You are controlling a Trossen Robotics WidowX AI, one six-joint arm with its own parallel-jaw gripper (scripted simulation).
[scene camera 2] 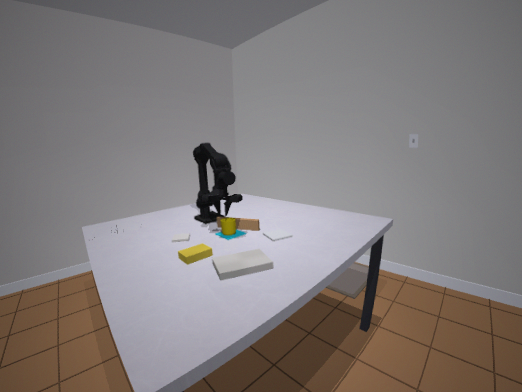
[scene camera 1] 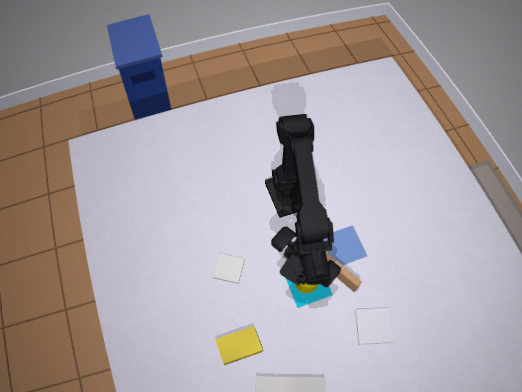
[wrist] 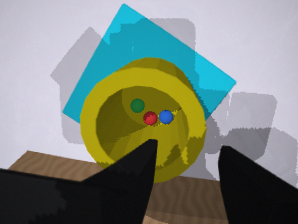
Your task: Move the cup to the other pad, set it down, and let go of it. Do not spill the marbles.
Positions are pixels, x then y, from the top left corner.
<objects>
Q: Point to a grey slab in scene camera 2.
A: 253, 261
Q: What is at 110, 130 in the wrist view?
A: A yellow cup.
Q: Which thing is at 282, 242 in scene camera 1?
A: The gripper.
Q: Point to a cyan pad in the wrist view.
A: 129, 37
</objects>
